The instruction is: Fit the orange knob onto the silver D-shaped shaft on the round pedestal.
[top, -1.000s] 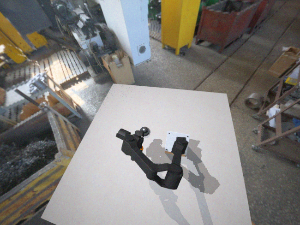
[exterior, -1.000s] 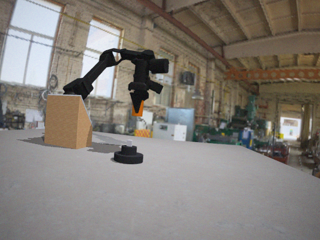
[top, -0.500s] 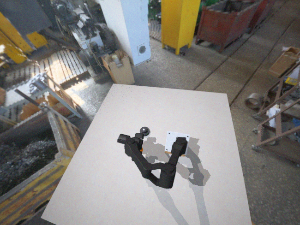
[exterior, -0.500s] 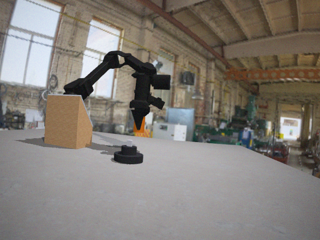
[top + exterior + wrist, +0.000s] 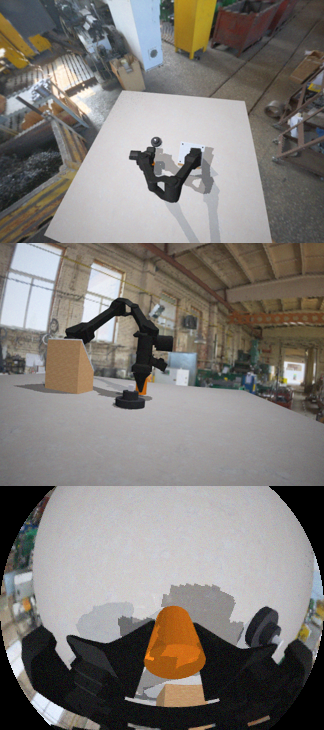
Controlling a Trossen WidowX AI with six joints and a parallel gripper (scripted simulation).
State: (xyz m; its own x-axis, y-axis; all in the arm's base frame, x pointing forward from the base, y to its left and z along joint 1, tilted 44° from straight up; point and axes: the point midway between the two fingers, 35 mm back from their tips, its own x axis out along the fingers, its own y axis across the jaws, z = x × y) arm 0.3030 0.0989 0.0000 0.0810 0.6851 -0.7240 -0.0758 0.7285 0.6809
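My gripper tip is 18 cm to the left of the black round pedestal and 1 cm below it. Also, from my gripper tip: orange knob 3 cm above.
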